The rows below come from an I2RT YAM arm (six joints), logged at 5 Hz.
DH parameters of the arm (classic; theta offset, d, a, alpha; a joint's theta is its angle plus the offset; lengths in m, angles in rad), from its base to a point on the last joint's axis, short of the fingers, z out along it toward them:
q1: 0 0.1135 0.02 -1.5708
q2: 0 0 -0.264 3.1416
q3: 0.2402 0 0.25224 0
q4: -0.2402 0 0.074 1.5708
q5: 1.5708 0 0 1.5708
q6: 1.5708 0.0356 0 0
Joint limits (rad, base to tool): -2.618..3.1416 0..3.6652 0..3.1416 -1.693..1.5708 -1.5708..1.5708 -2.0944..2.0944
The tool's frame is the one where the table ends.
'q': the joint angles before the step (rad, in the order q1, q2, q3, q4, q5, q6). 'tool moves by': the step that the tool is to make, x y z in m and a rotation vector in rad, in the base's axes. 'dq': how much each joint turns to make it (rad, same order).
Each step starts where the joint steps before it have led.
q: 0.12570 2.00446 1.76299 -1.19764 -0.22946 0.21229
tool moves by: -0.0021 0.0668 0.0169 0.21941 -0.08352 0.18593
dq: 0.14651 0.00167 0.05009 0.07671 -0.20218 -0.00112
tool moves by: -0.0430 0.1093 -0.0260 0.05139 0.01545 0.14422
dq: 0.28310 0.00612 -0.10419 0.18625 -0.01066 0.16371
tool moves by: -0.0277 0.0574 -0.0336 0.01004 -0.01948 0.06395
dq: 0.14984 0.04840 -0.06977 0.17574 0.03355 0.08689
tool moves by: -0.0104 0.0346 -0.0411 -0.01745 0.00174 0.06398
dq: 0.07482 0.10612 0.00004 0.09540 0.01489 0.00615
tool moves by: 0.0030 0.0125 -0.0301 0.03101 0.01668 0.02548
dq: 0.01214 0.07839 0.00003 0.08864 -0.03626 0.00032
